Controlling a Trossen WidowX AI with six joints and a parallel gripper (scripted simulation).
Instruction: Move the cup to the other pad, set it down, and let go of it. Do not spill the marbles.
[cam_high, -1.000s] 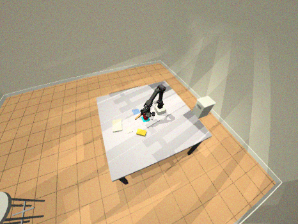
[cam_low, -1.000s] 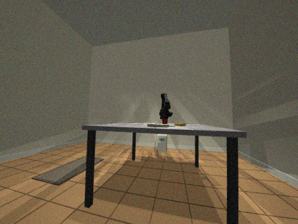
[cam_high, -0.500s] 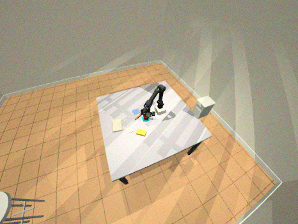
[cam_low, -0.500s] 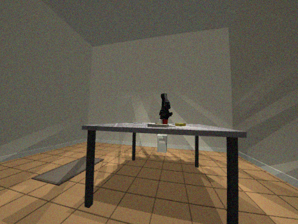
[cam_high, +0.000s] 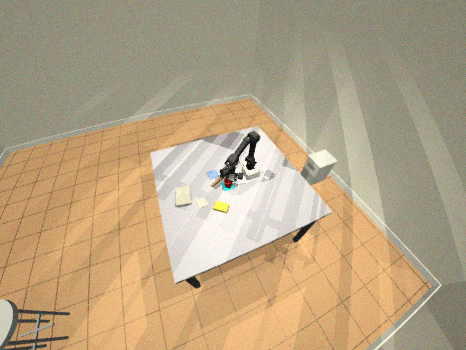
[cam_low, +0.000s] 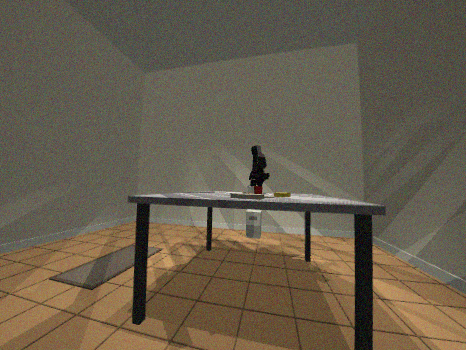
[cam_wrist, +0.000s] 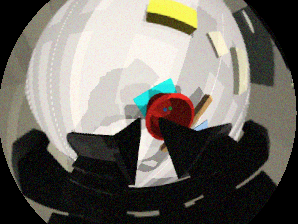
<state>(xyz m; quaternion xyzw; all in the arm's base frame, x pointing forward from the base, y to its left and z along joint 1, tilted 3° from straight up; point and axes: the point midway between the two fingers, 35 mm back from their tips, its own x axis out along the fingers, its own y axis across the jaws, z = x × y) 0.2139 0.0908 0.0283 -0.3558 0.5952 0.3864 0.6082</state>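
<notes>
Now: the red cup 3 cm ahead of my gripper tip, 2 cm below it and 1 cm to the right of it. From my gripper tip the other things lie so: light blue pad (18 cm to the right, 12 cm ahead, 7 cm below); then wooden stick (10 cm to the right, 8 cm ahead, 6 cm below); then cyan pad (7 cm below, 3 cm ahead, 1 cm to the right).
</notes>
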